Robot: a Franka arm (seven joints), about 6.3 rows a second.
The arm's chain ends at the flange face. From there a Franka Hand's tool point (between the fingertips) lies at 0.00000 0.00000 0.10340 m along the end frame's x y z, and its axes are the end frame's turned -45 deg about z.
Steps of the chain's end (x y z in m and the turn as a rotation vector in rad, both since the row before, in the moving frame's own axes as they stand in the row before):
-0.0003 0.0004 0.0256 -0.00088 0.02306 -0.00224
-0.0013 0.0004 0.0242 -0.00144 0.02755 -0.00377
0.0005 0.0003 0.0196 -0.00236 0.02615 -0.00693
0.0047 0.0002 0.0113 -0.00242 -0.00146 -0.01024
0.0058 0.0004 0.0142 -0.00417 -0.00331 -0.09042
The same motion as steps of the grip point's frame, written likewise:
0.0011 0.0018 0.0256 -0.01693 0.01568 -0.00224
0.0007 0.0015 0.0242 -0.02050 0.01846 -0.00377
0.0019 0.0026 0.0196 -0.02016 0.01682 -0.00693
0.0029 0.0035 0.0113 -0.00068 -0.00274 -0.01024
0.0033 0.0045 0.0142 -0.00061 -0.00529 -0.09042

